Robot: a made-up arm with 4 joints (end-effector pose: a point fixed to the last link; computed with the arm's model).
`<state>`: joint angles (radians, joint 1 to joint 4).
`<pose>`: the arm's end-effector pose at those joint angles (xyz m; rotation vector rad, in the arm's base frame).
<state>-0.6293 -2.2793 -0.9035 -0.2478</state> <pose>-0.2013 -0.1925 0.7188 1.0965 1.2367 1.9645</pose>
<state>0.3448 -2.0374 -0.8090 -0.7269</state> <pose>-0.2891 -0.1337 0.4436 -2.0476 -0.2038 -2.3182</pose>
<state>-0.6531 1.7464 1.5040 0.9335</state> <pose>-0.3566 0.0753 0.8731 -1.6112 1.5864 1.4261</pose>
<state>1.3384 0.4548 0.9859 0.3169</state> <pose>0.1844 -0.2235 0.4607 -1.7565 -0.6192 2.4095</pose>
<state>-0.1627 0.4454 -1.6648 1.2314</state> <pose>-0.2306 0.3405 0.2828 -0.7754 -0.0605 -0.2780</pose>
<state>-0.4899 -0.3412 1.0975 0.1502</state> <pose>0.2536 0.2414 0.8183 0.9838 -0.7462 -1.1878</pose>
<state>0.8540 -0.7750 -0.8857 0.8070</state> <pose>-0.3842 0.2437 0.6626 1.0725 -0.3589 0.5347</pose>
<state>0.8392 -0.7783 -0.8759 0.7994</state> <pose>-0.3836 0.2439 0.6636 1.0697 -0.3530 0.5373</pose>
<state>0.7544 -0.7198 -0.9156 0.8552</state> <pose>-0.3782 0.2675 0.6496 0.9231 -0.3084 0.4889</pose>
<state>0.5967 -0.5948 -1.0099 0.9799</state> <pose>-0.3663 0.3097 0.6095 0.6199 -0.2316 0.3815</pose>
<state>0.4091 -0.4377 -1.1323 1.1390</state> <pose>-0.3491 0.3453 0.5442 0.2411 -0.1532 0.2377</pose>
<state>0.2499 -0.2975 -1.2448 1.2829</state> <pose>-0.3325 0.3576 0.4777 -0.0939 -0.0987 0.1003</pose>
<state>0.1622 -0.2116 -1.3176 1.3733</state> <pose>-0.3226 0.3557 0.4367 -0.2934 -0.0729 0.0120</pose>
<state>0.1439 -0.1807 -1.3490 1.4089</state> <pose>-0.3198 0.3537 0.4237 -0.3573 -0.0659 -0.0197</pose>
